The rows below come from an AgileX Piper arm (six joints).
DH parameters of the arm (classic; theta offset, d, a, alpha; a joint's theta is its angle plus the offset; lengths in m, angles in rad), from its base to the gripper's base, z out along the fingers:
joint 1: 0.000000 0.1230 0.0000 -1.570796
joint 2: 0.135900 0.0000 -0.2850 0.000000
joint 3: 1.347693 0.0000 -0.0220 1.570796
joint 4: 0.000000 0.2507 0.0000 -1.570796
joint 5: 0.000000 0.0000 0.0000 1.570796
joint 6: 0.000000 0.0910 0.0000 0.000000
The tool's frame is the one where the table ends.
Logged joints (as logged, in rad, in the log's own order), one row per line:
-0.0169 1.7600 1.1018 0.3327 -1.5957 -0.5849
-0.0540 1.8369 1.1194 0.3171 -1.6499 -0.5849
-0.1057 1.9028 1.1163 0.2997 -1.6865 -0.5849
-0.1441 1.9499 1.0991 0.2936 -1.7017 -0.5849
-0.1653 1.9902 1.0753 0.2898 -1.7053 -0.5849
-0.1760 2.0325 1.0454 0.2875 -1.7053 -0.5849
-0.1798 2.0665 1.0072 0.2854 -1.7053 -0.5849
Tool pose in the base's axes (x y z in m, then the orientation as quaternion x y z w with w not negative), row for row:
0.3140 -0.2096 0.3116 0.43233 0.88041 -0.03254 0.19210
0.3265 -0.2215 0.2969 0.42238 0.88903 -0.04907 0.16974
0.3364 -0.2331 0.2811 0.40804 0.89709 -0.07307 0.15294
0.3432 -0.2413 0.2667 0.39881 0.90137 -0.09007 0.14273
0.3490 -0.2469 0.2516 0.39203 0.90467 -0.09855 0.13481
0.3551 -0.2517 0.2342 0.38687 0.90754 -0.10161 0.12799
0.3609 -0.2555 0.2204 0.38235 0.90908 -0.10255 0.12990
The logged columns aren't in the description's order. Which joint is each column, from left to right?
Columns, left to right: joint 4, joint 2, joint 5, joint 6, joint 3, joint 1.
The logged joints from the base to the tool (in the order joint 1, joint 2, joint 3, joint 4, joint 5, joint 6), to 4 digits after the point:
-0.5849 1.7600 -1.5957 -0.0169 1.1018 0.3327
-0.5849 1.8369 -1.6499 -0.0540 1.1194 0.3171
-0.5849 1.9028 -1.6865 -0.1057 1.1163 0.2997
-0.5849 1.9499 -1.7017 -0.1441 1.0991 0.2936
-0.5849 1.9902 -1.7053 -0.1653 1.0753 0.2898
-0.5849 2.0325 -1.7053 -0.1760 1.0454 0.2875
-0.5849 2.0665 -1.7053 -0.1798 1.0072 0.2854

